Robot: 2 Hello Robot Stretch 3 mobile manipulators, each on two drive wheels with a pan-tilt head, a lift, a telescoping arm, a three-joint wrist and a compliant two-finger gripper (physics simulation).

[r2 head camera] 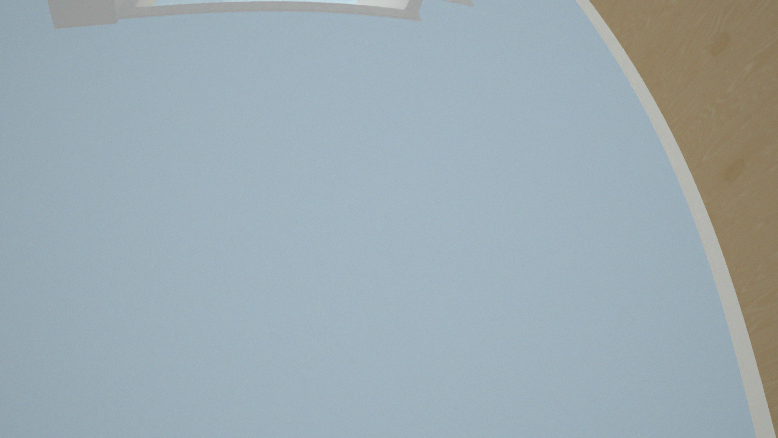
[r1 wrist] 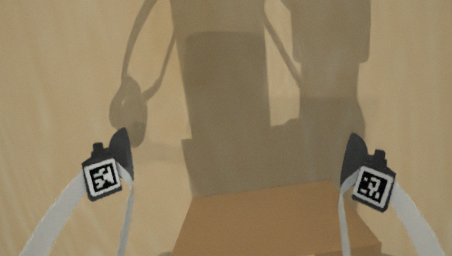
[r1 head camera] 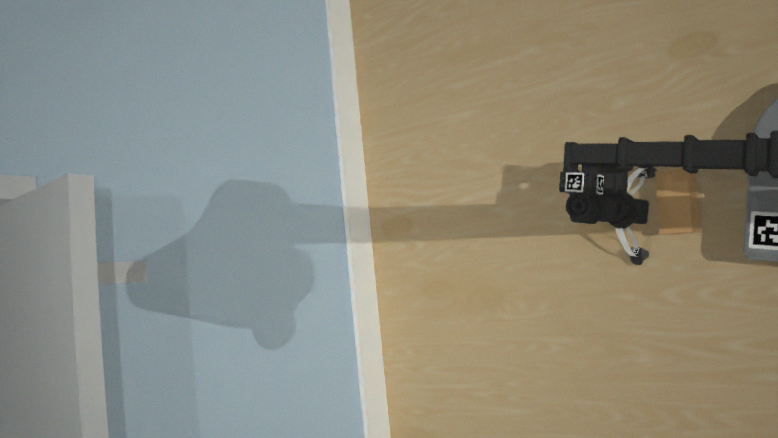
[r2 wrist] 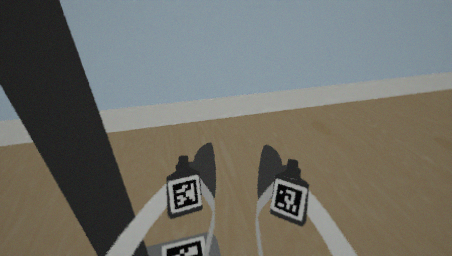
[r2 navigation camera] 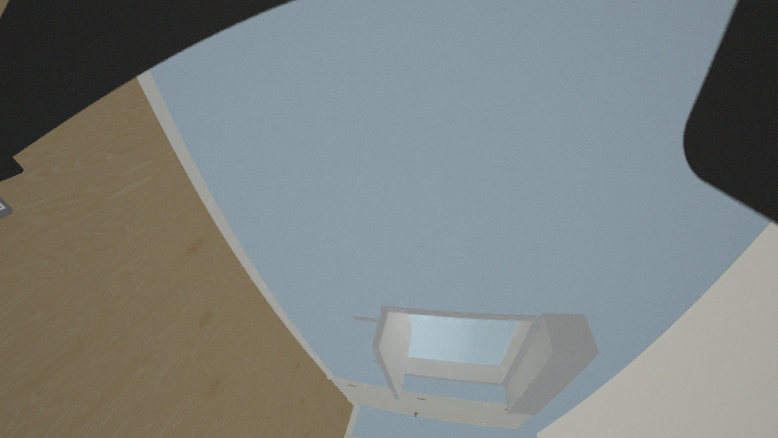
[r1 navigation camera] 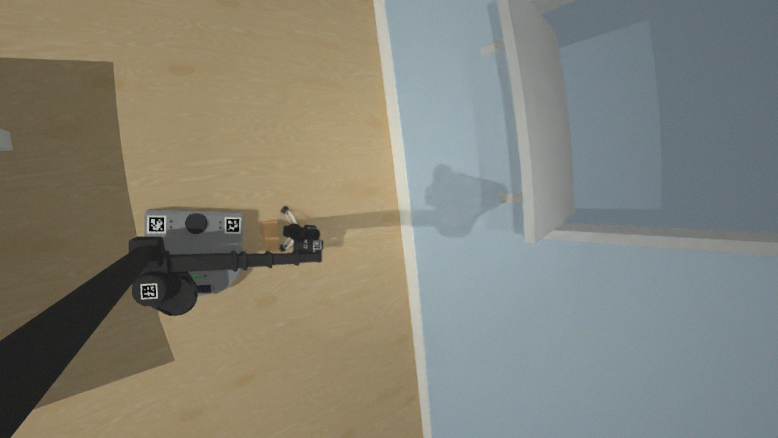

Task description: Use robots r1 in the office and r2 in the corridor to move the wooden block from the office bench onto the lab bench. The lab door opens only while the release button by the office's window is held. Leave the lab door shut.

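The wooden block (r1 head camera: 677, 214) (r1 navigation camera: 269, 235) (r1 wrist: 270, 217), orange-brown, lies on the wood floor close beside r1's grey base. r1's gripper (r1 head camera: 642, 213) (r1 navigation camera: 283, 228) (r1 wrist: 237, 155) is open, with its fingers spread wide and pointing toward the block. In the r1 wrist view the block shows below and between the fingertips, not gripped, its near part cut off by the frame. r2's gripper (r2 wrist: 237, 167) is open with a moderate gap and holds no object. The office bench, lab bench, lab door and release button cannot be made out.
r1's base (r1 head camera: 762, 239) (r1 navigation camera: 193, 242) stands beside the block. A blue wall (r1 head camera: 261, 108) (r1 navigation camera: 571, 326) (r2 navigation camera: 462, 190) with white skirting carries a window opening with a pale projecting ledge (r1 head camera: 81, 304) (r1 navigation camera: 544, 136). The r2 navigation view shows a window frame (r2 navigation camera: 457, 369). r2's dark mast (r2 wrist: 65, 115) stands beside its gripper.
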